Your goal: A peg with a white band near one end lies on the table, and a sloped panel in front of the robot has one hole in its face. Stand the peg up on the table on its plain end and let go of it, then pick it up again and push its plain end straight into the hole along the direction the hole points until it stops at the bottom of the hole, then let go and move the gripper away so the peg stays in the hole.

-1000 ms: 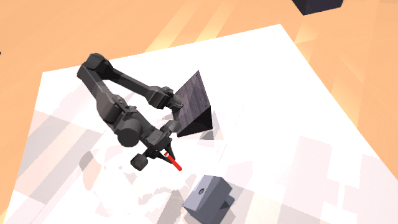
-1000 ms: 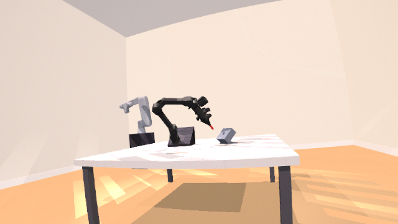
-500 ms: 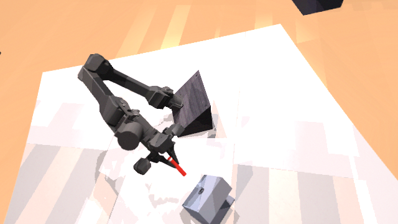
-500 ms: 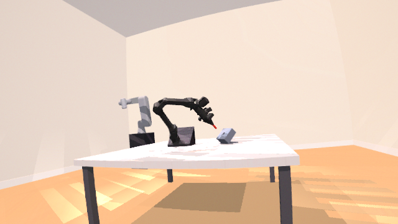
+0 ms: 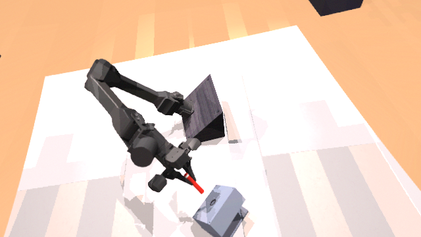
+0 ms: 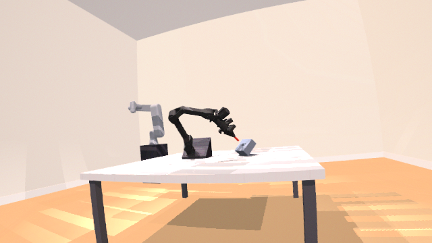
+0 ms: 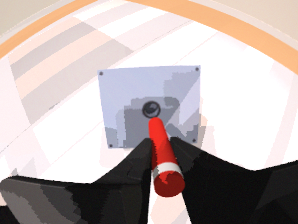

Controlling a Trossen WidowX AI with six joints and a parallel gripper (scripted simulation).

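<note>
The sloped panel is 60 mm ahead of my gripper tip, 60 mm to the left of it and 80 mm below it. From my gripper tip the other things lie so: red peg 10 mm behind, 10 mm to the right, 10 mm above.
</note>
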